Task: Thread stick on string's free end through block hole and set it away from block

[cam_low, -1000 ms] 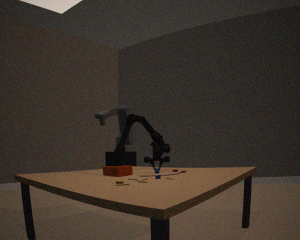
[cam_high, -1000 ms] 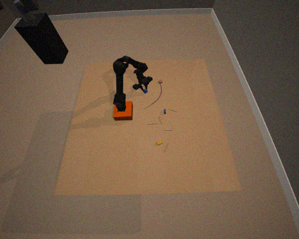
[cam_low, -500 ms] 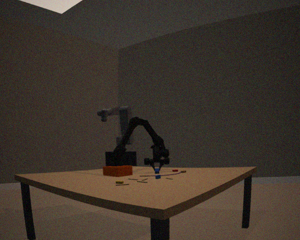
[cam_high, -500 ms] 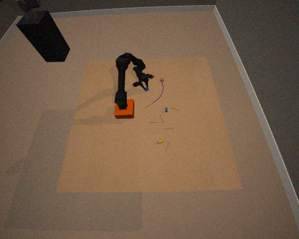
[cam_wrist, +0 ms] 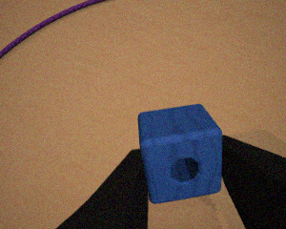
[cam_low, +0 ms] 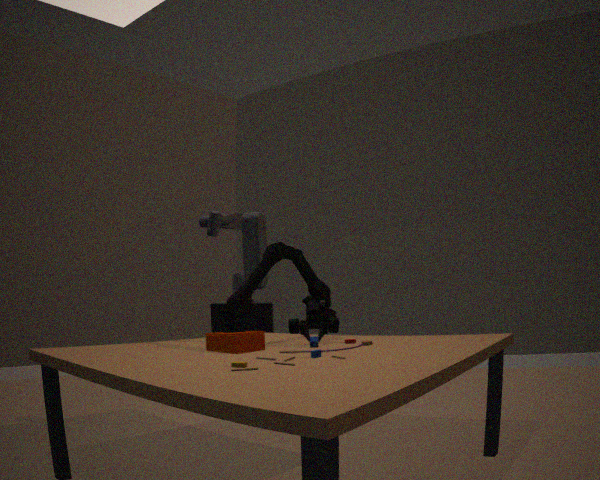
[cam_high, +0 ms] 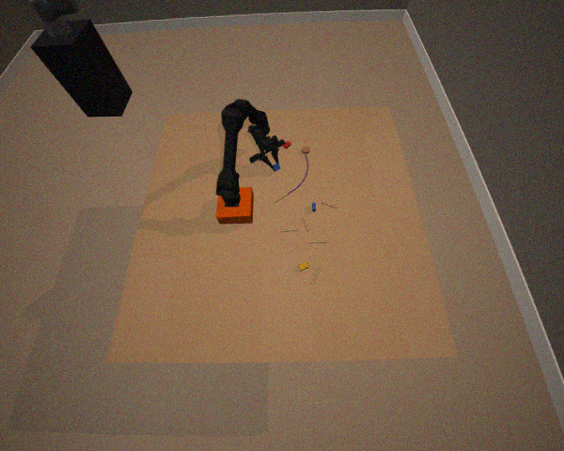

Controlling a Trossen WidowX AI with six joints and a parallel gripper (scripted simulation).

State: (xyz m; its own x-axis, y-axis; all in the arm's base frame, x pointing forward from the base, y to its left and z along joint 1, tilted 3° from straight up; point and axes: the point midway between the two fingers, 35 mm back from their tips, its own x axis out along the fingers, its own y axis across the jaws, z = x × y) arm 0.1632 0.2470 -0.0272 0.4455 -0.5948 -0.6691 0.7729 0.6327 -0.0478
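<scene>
The thin wooden stick is 5 cm ahead of my gripper tip, 16 cm to the right of it and 2 cm below it. The rest, counted from my gripper tip: yellow piece (14 cm ahead, 50 cm to the right, 2 cm below); then round wooden button (15 cm ahead, 12 cm to the left, 2 cm below); then red piece (5 cm ahead, 16 cm to the left, 2 cm below).
</scene>
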